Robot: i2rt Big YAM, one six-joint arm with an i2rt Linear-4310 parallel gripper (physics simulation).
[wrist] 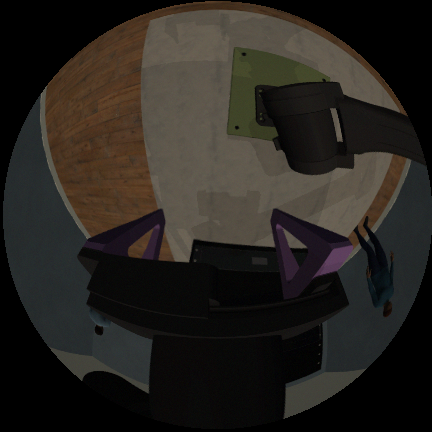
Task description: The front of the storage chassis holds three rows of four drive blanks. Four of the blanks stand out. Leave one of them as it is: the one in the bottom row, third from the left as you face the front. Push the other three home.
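Seen in the pictures: gripper, fingertip midpoint: (217,214); arm's base, origin of the base link: (285,107).
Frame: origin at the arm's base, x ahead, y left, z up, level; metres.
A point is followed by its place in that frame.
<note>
My gripper (217,214) @(z 0.212, x 0.077, y -0.123 m) is open, with its two purple fingers wide apart and no object between them. A dark box-like body (227,256) @(z 0.026, x 0.471, y -0.131 m), apparently part of the storage chassis, shows behind the gripper in the wrist view, between the fingers and partly behind the right one. It has a small lighter rectangle on its upper face. The gripper body hides much of it. The three rows of drive blanks cannot be made out, so which blanks stand out cannot be told.
The arm's dark base and link (310,130) @(z 0.167, x 0.011, y -0.032 m) rise from a green mounting plate (245,75) @(z 0.000, x -0.062, y -0.074 m) on a grey floor area (185,125) @(z -0.043, x 0.045, y -0.208 m), with wood flooring (95,150) at left. A dark panel with a dotted edge (302,357) @(z 0.443, x 0.521, y 0.139 m) shows at lower right. A person (381,282) shows at right, another (99,318) at lower left.
</note>
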